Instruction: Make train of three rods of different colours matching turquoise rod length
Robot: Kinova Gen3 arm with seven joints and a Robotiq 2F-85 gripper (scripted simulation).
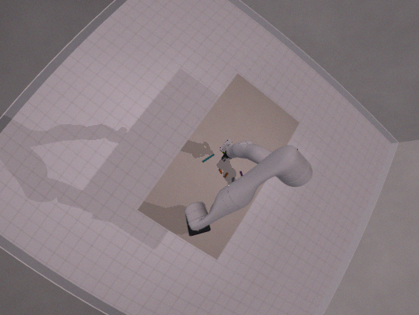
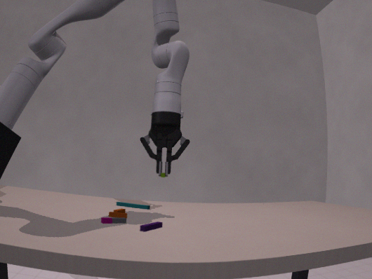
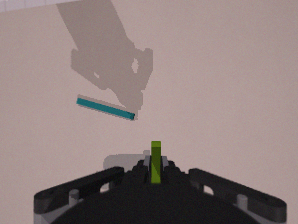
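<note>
The grey rod is 18 cm to the right of my hand, 11 cm below it and 10 cm behind it. From my hand the other things lie so: lime rod 2 cm below; then purple rod 21 cm to the right, 11 cm below, 4 cm behind; then turquoise rod 11 cm below, 8 cm behind, 7 cm to the left.
</note>
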